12 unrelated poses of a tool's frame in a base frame.
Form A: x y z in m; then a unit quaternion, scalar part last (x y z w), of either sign.
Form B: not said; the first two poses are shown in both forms.
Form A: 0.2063 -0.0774 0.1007 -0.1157 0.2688 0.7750 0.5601
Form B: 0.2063 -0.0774 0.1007 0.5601 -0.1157 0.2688 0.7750
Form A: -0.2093 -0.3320 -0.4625 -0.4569 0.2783 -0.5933 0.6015
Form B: -0.2093 -0.3320 -0.4625 0.6015 -0.4569 0.2783 -0.5933
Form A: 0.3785 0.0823 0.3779 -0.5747 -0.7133 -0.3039 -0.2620
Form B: 0.3785 0.0823 0.3779 0.2620 0.5747 0.7133 0.3039
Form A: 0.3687 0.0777 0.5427 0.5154 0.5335 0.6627 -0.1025
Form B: 0.3687 0.0777 0.5427 0.1025 -0.5154 -0.5335 -0.6627
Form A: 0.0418 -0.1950 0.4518 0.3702 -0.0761 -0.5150 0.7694
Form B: 0.0418 -0.1950 0.4518 0.7694 0.3702 -0.0761 -0.5150
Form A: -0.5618 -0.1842 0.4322 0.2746 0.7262 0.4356 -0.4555
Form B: -0.5618 -0.1842 0.4322 0.4555 -0.2746 -0.7262 -0.4356
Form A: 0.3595 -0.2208 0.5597 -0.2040 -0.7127 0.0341 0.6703
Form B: 0.3595 -0.2208 0.5597 0.6703 -0.2040 -0.7127 0.0341
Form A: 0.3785 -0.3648 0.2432 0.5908 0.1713 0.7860 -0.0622
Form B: 0.3785 -0.3648 0.2432 0.0622 -0.5908 -0.1713 -0.7860
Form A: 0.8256 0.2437 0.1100 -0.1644 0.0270 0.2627 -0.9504
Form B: 0.8256 0.2437 0.1100 0.9504 0.1644 -0.0270 -0.2627
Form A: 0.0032 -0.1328 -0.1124 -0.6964 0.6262 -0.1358 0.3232
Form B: 0.0032 -0.1328 -0.1124 0.3232 -0.6964 0.6262 -0.1358
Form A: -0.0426 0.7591 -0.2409 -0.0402 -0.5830 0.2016 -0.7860
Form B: -0.0426 0.7591 -0.2409 0.7860 0.0402 0.5830 -0.2016
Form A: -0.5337 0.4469 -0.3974 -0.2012 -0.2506 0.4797 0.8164
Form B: -0.5337 0.4469 -0.3974 0.8164 -0.2012 -0.2506 0.4797
